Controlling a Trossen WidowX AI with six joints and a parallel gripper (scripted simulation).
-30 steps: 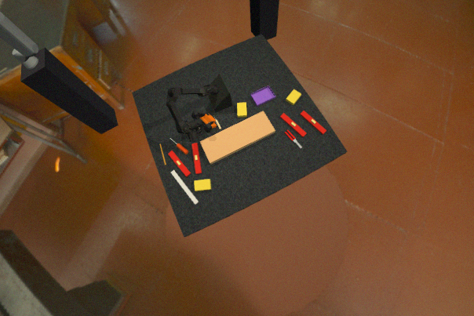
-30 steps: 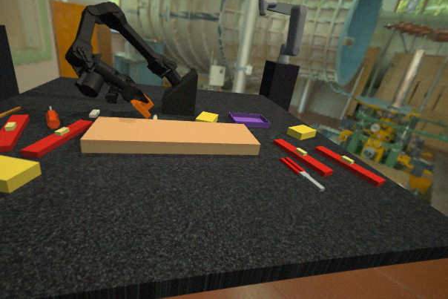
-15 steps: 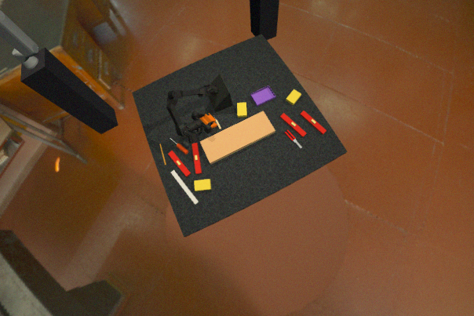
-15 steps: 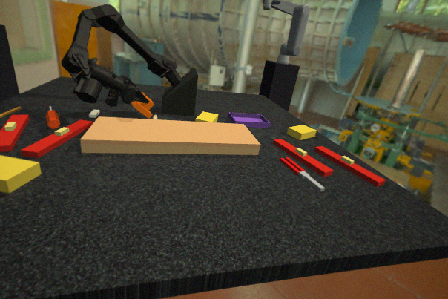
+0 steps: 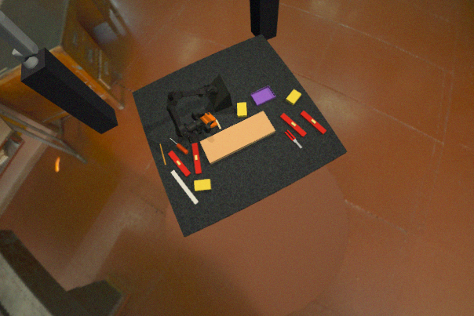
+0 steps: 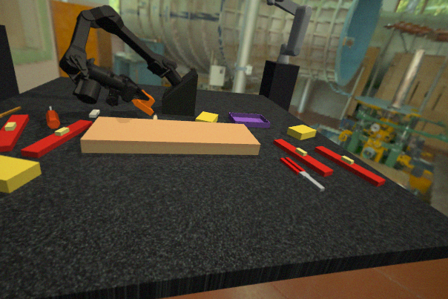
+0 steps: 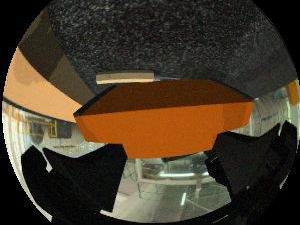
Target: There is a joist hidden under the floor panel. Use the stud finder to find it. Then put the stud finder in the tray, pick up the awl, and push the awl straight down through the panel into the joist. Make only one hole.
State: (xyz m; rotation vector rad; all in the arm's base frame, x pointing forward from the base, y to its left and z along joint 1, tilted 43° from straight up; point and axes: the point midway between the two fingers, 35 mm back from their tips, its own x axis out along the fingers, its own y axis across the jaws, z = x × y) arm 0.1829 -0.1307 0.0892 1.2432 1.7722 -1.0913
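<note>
The orange stud finder is 10 mm behind my gripper tip. From my gripper tip the other things lie so: small white block (190 mm to the right, 80 mm below); then pencil (440 mm to the right, 90 mm below, 60 mm ahead); then awl (80 mm below, 30 mm to the left, 10 mm ahead).
</note>
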